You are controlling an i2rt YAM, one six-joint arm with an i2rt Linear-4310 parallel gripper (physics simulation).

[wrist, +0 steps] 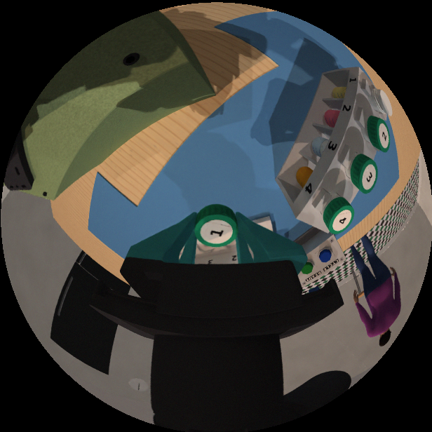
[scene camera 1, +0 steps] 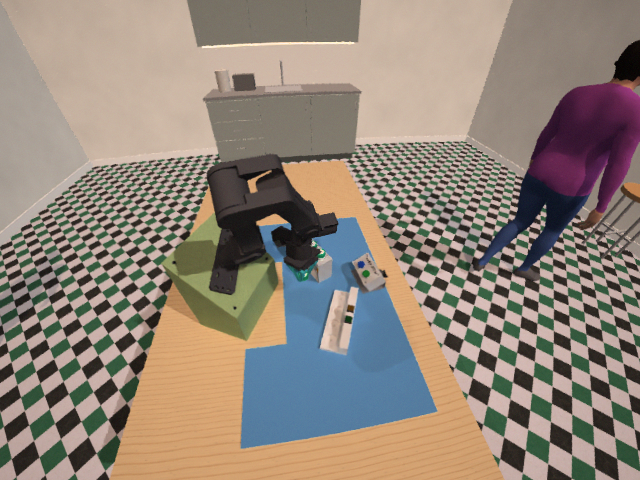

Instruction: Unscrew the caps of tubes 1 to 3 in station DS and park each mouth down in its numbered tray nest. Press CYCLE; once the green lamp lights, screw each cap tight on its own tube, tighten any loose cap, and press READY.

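Seen in the pictures: gripper, between the fingertips: (scene camera 1: 303, 278); arm's base, origin of its link: (scene camera 1: 226, 260).
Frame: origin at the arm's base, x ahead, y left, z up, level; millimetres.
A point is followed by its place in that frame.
Note:
My gripper (scene camera 1: 302, 272) @(x 216, y -35, z -108 mm) (wrist: 215, 217) is shut on the green cap (wrist: 216, 231) marked 1, its white numbered face towards the wrist camera. It is beside the station rack (scene camera 1: 325, 269) @(x 309, y 21, z -155 mm) (wrist: 341, 127), on the green block's side. In the wrist view, tube 1 (wrist: 383, 102) is uncapped at the rack's far end. Cap 2 (wrist: 378, 134), cap 3 (wrist: 364, 173) and cap 4 (wrist: 338, 215) sit on their tubes. The white numbered tray (scene camera 1: 342, 348) @(x 277, y -266, z -172 mm) (wrist: 263, 223) is partly hidden behind my fingers in the wrist view. The button box (scene camera 1: 373, 279) @(x 453, y -75, z -146 mm) (wrist: 334, 246) has a blue button (scene camera 1: 361, 264) @(x 438, y -1, z -143 mm) (wrist: 325, 256) and green button (scene camera 1: 366, 273) @(x 439, y -46, z -143 mm) (wrist: 307, 268).
The rack and tray stand on a blue mat (scene camera 1: 330, 397) @(x 211, y -369, z -213 mm) (wrist: 210, 150) on the wooden table (scene camera 1: 180, 413) @(x -180, y -313, z -216 mm). The green block (scene camera 1: 217, 289) @(x -27, y -93, z -12 mm) (wrist: 90, 115) carries my arm's base. A person (scene camera 1: 573, 149) (wrist: 382, 300) stands on the floor beyond the table's right side, near a stool (scene camera 1: 631, 191).

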